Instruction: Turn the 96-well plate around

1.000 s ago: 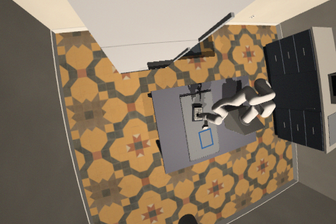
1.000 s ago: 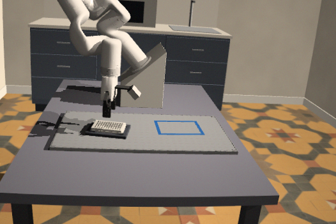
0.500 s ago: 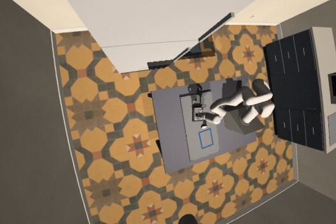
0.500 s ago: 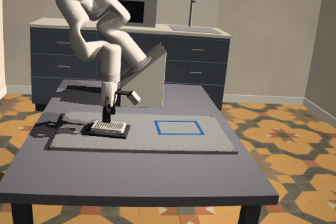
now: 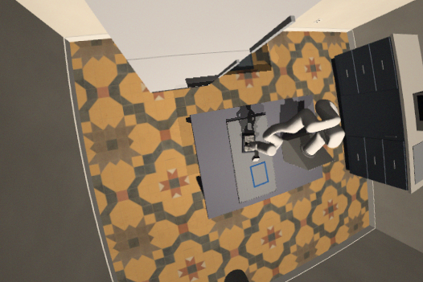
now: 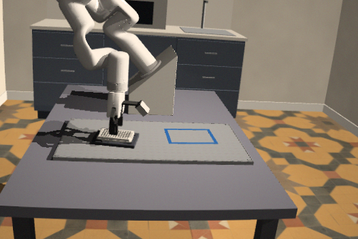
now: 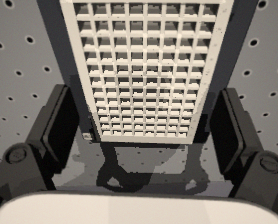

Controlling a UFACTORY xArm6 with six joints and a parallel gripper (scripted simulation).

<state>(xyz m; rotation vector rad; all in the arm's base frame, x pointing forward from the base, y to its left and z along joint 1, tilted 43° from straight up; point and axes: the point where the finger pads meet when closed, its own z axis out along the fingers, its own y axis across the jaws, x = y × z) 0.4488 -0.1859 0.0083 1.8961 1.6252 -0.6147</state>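
Right now the white 96-well plate is 3 cm below my hand. Also, from my hand: dark plate nest N1: 4 cm below; white tag: 7 cm behind, 7 cm to the right, 4 cm below.
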